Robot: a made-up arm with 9 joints. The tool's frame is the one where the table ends. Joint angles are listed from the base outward.
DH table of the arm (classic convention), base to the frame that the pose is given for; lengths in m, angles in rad. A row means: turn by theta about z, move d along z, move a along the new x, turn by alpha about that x. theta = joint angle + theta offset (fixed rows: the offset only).
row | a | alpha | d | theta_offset
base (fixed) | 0.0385 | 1.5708 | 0.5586 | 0
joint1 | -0.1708 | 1.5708 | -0.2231 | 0
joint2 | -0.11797 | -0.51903 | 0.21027 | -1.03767
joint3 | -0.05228 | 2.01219 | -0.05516 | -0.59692
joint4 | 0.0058 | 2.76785 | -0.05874 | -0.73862
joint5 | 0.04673 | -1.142 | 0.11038 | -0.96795
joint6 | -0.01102 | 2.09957 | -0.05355 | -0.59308
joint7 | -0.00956 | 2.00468 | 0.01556 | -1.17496
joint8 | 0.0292 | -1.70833 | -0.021 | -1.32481
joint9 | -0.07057 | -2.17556 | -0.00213 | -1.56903
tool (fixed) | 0 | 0 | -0.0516 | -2.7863
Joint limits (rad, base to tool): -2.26..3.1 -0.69..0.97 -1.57..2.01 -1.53..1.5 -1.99..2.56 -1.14..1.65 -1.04..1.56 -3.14..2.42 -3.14..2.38
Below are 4 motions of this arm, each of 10 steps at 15 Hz.
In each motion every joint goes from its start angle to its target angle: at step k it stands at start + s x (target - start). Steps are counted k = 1, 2, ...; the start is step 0. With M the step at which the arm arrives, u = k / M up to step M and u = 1 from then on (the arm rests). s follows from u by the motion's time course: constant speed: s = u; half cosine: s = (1 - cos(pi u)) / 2; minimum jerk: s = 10 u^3 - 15 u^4 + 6 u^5.
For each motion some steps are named. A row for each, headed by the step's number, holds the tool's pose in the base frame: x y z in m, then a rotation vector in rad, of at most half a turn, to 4 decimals.
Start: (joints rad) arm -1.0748 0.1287 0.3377 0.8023 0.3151 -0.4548 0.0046 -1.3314 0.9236
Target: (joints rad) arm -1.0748 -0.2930 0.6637 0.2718 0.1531 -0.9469 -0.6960 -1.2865 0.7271
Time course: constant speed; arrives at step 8
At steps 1, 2, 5, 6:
1: -0.2023 -0.0090 0.5547 -0.1703 1.3393 -1.0767
2: -0.2027 -0.0100 0.5490 -0.1454 1.3564 -1.1310
5: -0.2061 -0.0076 0.5304 -0.0417 1.4517 -1.2912
6: -0.2077 -0.0048 0.5239 0.0028 1.4978 -1.3413

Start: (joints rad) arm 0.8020 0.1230 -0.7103 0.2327 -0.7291 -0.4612 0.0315 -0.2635 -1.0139
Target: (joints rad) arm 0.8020 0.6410 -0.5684 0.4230 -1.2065 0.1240 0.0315 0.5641 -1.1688
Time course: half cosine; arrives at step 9
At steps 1, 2, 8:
1: 0.1928 0.1672 0.4276 -2.4958 -0.3465 0.3846
2: 0.1928 0.1483 0.4247 -2.5265 -0.1599 0.3693
8: 0.0808 -0.0153 0.3627 -2.0217 1.6344 0.5866

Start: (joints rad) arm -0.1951 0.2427 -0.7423 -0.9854 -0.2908 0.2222 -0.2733 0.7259 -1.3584
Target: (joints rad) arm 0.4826 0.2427 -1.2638 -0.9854 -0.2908 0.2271 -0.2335 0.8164 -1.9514
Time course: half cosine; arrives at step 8
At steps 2, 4, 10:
2: -0.1453 0.2627 0.2846 -0.3976 -0.4840 2.7996
4: -0.1120 0.2615 0.2346 0.4749 0.5248 -2.9684
10: -0.0341 0.2431 0.1781 0.4268 0.2546 -2.5277

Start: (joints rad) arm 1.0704 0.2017 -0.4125 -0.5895 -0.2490 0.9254 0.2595 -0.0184 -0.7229
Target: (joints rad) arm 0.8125 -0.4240 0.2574 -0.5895 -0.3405 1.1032 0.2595 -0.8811 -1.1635
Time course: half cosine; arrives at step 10
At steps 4, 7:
4: 0.1442 0.2152 0.4300 -0.6173 -1.4957 1.7547
7: 0.1126 0.1842 0.4705 0.0775 -1.6228 1.9368

